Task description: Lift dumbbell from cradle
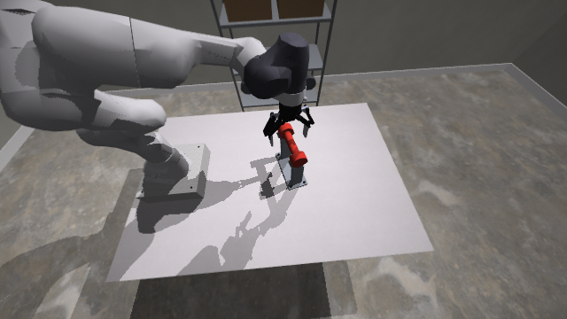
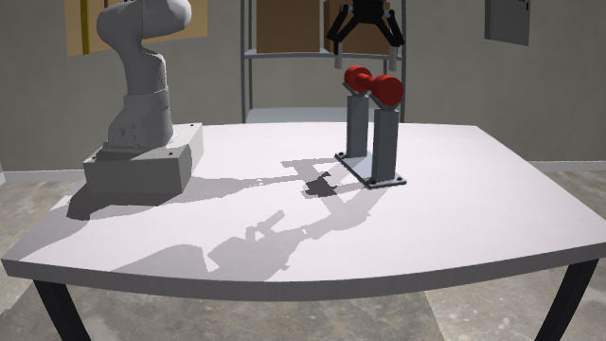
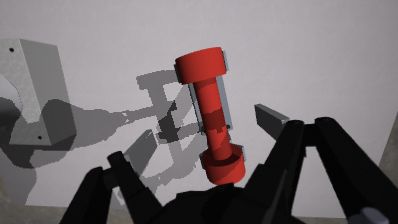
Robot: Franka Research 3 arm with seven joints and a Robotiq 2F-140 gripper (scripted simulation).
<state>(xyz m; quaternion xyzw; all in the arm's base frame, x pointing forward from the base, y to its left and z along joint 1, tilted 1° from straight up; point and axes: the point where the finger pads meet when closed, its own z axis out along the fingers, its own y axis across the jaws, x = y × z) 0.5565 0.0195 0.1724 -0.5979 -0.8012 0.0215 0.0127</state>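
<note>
Now: hand 1 cm short of the red dumbbell and 5 cm above it. Round my hand: grey cradle 1 cm ahead, 17 cm below.
</note>
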